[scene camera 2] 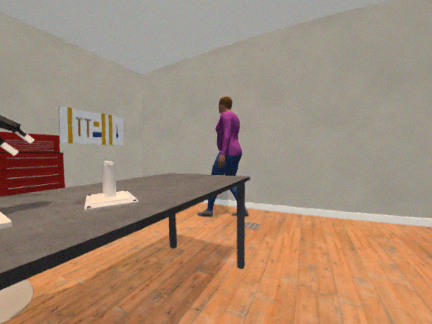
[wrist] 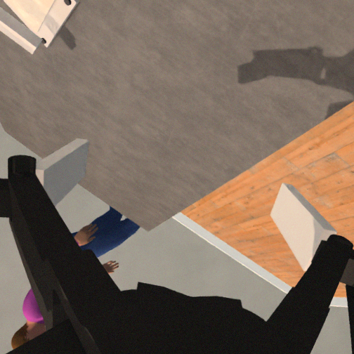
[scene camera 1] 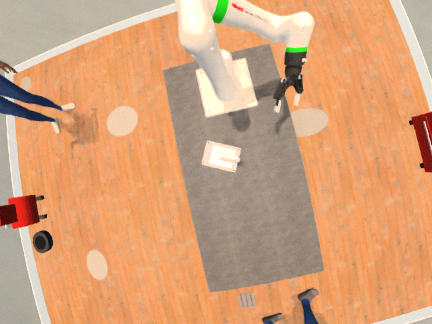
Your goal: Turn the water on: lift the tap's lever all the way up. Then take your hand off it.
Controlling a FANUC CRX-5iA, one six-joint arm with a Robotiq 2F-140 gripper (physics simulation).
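Places are measured from the arm's base along level axes (x up, y right, z ahead), in centimetres.
Pixels of known places: gripper, between the fingertips: (scene camera 2: 24, 148) (scene camera 1: 286, 108).
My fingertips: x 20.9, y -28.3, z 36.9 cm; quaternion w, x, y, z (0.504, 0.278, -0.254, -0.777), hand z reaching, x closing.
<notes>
Behind a point stands the place of what it marks.
The white tap (scene camera 1: 230, 159) @(y 7.9, x 14.1, z 56.8 cm) (scene camera 2: 109, 180) @(y 15.9, x 6.8, z 51.1 cm) stands upright on a pale square base plate (scene camera 1: 209, 153) @(y 21.1, x -0.7, z 48.4 cm) (scene camera 2: 120, 200) that lies on the grey table. Its lever cannot be told apart from its body in the scene views. In the wrist view, part of the base plate (wrist: 58, 20) and a long pale bar (wrist: 19, 33) beside it show at the top left corner. My gripper (scene camera 1: 287, 103) @(y -28.3, x 20.9, z 36.9 cm) (scene camera 2: 18, 143) @(y -28.3, x 20.9, z 36.9 cm) (wrist: 183, 178) is open, with its two pale fingertips wide apart and nothing between them. It hangs above the table's right edge in scene camera 1, well away from the tap.
The grey table (scene camera 1: 250, 225) @(y 5.5, x -1.5, z 103.5 cm) (scene camera 2: 160, 187) @(y 12.3, x -1.5, z 82.4 cm) carries the arm's white base plate (scene camera 1: 245, 75) @(y -17.4, x -0.1, z 0.1 cm) behind the tap. A person (scene camera 2: 229, 132) is beyond the table's far end. A red tool cabinet (scene camera 1: 423, 142) (scene camera 2: 32, 172) stands off to one side. The arm's shadow falls on the table.
</notes>
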